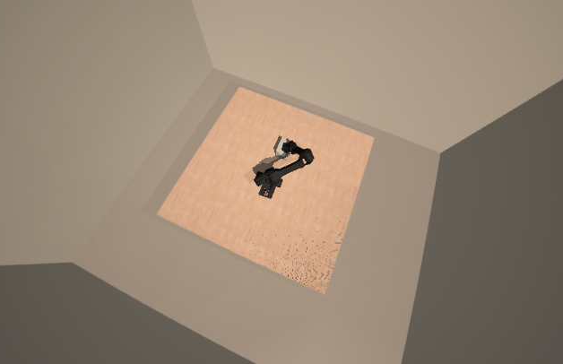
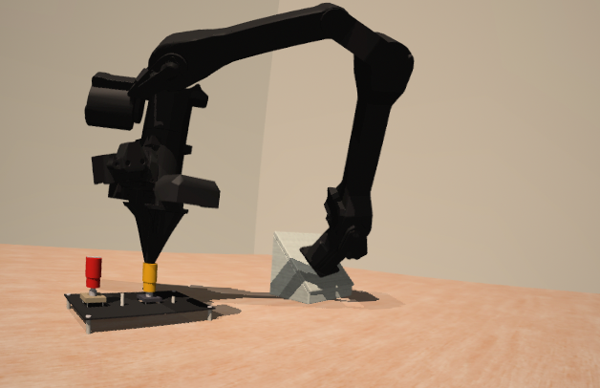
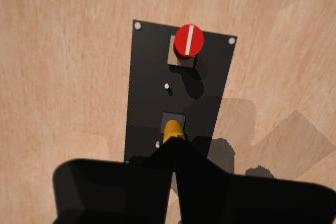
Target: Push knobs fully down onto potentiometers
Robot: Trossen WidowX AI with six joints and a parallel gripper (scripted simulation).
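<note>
My gripper tip is 2 cm above the yellow knob. The rest, counted from my gripper tip: red knob (7 cm ahead, 1 cm below).
</note>
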